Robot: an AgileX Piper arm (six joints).
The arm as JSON. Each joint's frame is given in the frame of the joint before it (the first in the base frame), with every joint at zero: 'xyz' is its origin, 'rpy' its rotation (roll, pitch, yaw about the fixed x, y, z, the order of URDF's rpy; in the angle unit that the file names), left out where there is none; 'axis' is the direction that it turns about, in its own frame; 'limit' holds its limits. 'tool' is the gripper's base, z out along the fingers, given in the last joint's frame.
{
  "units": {
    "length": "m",
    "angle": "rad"
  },
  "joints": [
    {
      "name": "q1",
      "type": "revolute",
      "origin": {
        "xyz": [
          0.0,
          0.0,
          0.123
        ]
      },
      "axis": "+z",
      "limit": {
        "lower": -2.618,
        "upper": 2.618
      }
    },
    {
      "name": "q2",
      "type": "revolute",
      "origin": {
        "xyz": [
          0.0,
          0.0,
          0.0
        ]
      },
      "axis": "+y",
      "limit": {
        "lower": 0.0,
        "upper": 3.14
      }
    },
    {
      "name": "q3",
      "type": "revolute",
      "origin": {
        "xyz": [
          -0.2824,
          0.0,
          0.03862
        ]
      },
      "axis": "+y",
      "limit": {
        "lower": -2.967,
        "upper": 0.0
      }
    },
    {
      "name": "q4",
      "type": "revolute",
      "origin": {
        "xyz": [
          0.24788,
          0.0,
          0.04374
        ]
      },
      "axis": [
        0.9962,
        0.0,
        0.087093
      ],
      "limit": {
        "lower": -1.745,
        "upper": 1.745
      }
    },
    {
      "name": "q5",
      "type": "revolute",
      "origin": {
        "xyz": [
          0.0,
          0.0,
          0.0
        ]
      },
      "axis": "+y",
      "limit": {
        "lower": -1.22,
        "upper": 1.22
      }
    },
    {
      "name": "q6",
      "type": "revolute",
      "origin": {
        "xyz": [
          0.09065,
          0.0,
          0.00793
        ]
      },
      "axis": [
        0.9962,
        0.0,
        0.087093
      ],
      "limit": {
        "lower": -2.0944,
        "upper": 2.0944
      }
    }
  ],
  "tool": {
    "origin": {
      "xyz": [
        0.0,
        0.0,
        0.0
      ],
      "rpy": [
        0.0,
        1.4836,
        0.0
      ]
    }
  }
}
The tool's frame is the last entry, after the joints.
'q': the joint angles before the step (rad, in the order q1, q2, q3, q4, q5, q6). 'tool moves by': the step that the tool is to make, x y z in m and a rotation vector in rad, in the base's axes. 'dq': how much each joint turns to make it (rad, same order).
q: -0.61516 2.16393 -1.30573 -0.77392 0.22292 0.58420
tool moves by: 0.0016 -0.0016 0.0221 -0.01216 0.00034 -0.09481
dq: 0.01385 -0.03618 -0.03771 0.00865 0.10915 0.05882
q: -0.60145 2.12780 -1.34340 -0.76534 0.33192 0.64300
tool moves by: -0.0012 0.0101 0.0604 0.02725 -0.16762 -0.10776
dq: 0.01460 -0.14005 -0.01054 0.14588 0.04057 0.02123
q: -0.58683 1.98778 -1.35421 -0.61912 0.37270 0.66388
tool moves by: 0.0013 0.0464 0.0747 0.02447 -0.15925 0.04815
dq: 0.08554 -0.19087 0.00020 0.21111 0.05264 -0.11051
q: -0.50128 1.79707 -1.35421 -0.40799 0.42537 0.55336
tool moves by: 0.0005 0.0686 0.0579 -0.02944 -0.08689 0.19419
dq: 0.14999 -0.15847 -0.00008 0.13174 0.04847 -0.14987
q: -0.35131 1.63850 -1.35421 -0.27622 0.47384 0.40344
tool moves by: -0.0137 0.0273 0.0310 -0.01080 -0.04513 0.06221
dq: 0.05685 -0.09343 -0.00022 0.03619 0.04436 -0.03747
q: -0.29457 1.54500 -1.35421 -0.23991 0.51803 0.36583
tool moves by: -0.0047 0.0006 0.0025 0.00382 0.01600 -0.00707
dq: -0.00078 -0.01329 0.00015 0.00103 0.03022 -0.00164
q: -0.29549 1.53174 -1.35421 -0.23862 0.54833 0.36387
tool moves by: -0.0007 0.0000 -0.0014 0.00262 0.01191 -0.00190
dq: -0.00005 0.00001 0.00208 0.00003 0.01024 -0.00096
